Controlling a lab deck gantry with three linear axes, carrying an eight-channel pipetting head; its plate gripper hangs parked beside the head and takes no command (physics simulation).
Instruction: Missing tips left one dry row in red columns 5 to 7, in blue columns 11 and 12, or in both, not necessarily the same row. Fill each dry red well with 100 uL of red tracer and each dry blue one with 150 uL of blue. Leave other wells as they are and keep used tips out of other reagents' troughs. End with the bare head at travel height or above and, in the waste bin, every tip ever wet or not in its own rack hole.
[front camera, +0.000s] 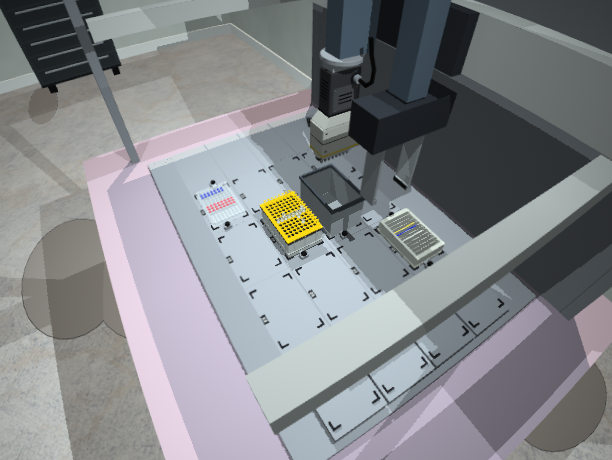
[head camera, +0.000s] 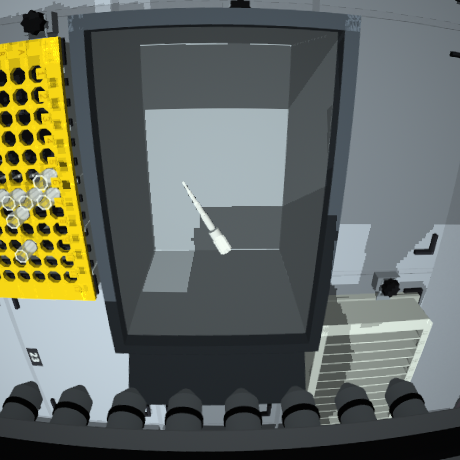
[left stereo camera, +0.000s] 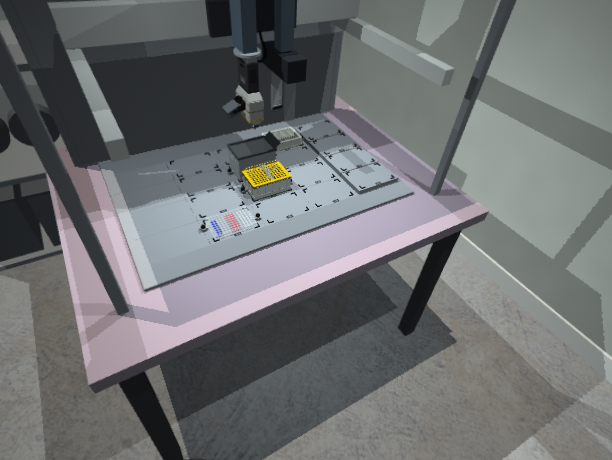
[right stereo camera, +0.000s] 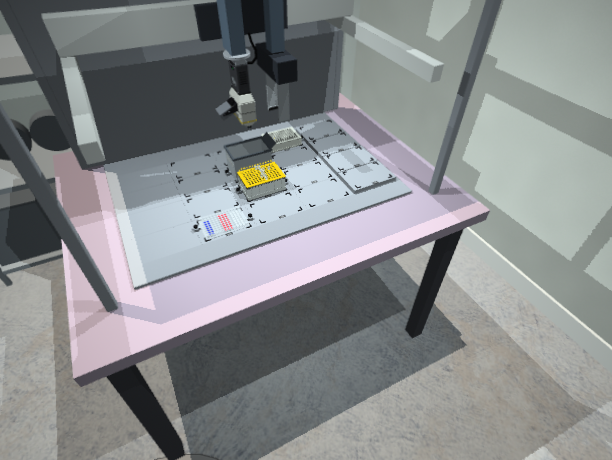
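The pipetting head (front camera: 332, 132) (left stereo camera: 253, 107) (right stereo camera: 245, 107) is raised behind the waste bin (front camera: 346, 220) (head camera: 215, 343) (left stereo camera: 250, 162). All eight nozzles are bare in the head view. One pale tip (head camera: 206, 218) shows slanted inside the bin; whether it rests is unclear. The plate (front camera: 229, 215) (left stereo camera: 244, 220) (right stereo camera: 236, 220) shows red and blue wells, too small to judge singly. The yellow tip rack (front camera: 306, 233) (head camera: 50, 47) (left stereo camera: 270, 190) holds several clear tips. The trough rack (front camera: 425, 257) (head camera: 374, 326) shows yellow and blue lines in the front view. The parked plate gripper (front camera: 386, 190) is open, its paddles apart.
The yellow rack stands between the plate and the bin. Black locating knobs (head camera: 390, 287) (front camera: 303, 254) stand on the deck beside the labware. A pale beam (front camera: 350, 340) crosses the front view's foreground. A raised panel (left stereo camera: 360, 172) lies at the deck's right in the stereo views.
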